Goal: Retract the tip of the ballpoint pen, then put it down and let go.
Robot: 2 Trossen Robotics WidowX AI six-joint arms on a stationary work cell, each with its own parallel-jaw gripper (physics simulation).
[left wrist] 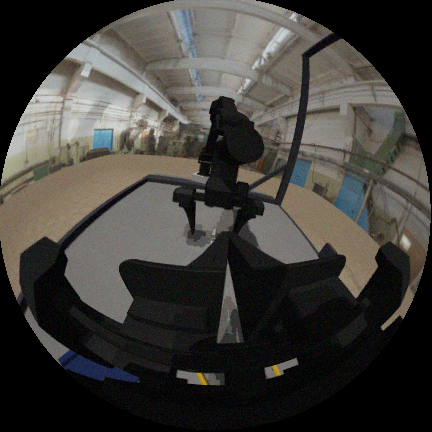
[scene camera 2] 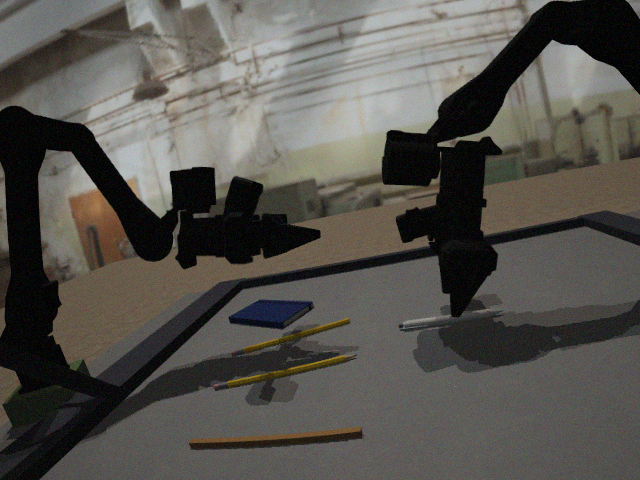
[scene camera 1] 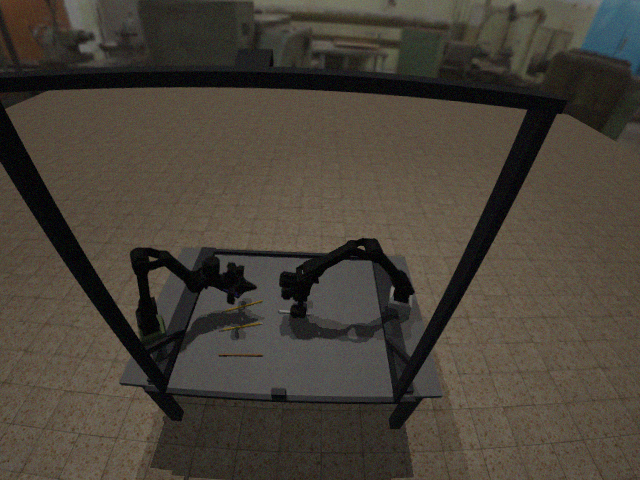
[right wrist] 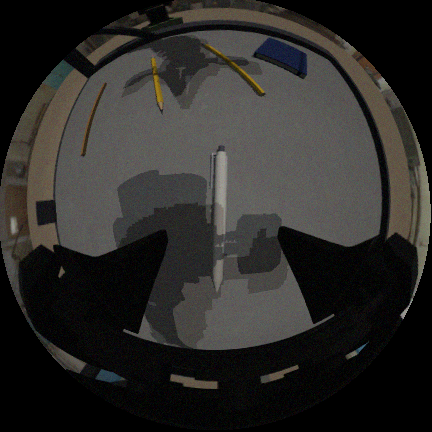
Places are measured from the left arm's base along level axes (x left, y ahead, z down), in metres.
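Where they show: left gripper, between the fingertips: (left wrist: 226, 236) (scene camera 2: 320, 234) (scene camera 1: 256, 287); right gripper, between the fingertips: (left wrist: 212, 236) (scene camera 2: 450, 304) (right wrist: 223, 234); left arm's base, origin of its link: (scene camera 1: 150, 327); right arm's base, origin of its link: (left wrist: 203, 174) (scene camera 1: 401, 296).
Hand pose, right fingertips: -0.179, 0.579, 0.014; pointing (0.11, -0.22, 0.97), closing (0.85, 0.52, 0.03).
Each offset is from my right fingertips to the top centre of the thing, as dx, dy, dz.
The white ballpoint pen {-0.003, -0.004, +0.013} (scene camera 1: 283, 311) (scene camera 2: 426, 323) (right wrist: 220, 190) lies on the table, its dark button end toward the pencils and its pointed tip toward the right wrist camera. Whether the tip is out is too small to tell. My right gripper (scene camera 2: 456, 314) (left wrist: 212, 236) (right wrist: 223, 234) is open and points down just above the pen. In the right wrist view its fingers stand on either side of the pen, apart from it. My left gripper (scene camera 1: 254, 286) (scene camera 2: 319, 234) (left wrist: 226, 236) is shut and empty. It points sideways above the table, left of the pen in scene camera 2.
Two yellow pencils {+0.140, -0.195, +0.019} (scene camera 2: 310, 330) {+0.039, -0.233, +0.017} (scene camera 2: 294, 370) and an orange stick {-0.082, -0.284, +0.019} (scene camera 2: 276, 439) (scene camera 1: 240, 355) lie left of the pen. A blue book {+0.277, -0.196, +0.014} (scene camera 2: 271, 313) (right wrist: 282, 56) lies behind the pencils in scene camera 2. Dark frame posts (scene camera 1: 478, 222) (scene camera 1: 67, 232) stand at the table's sides.
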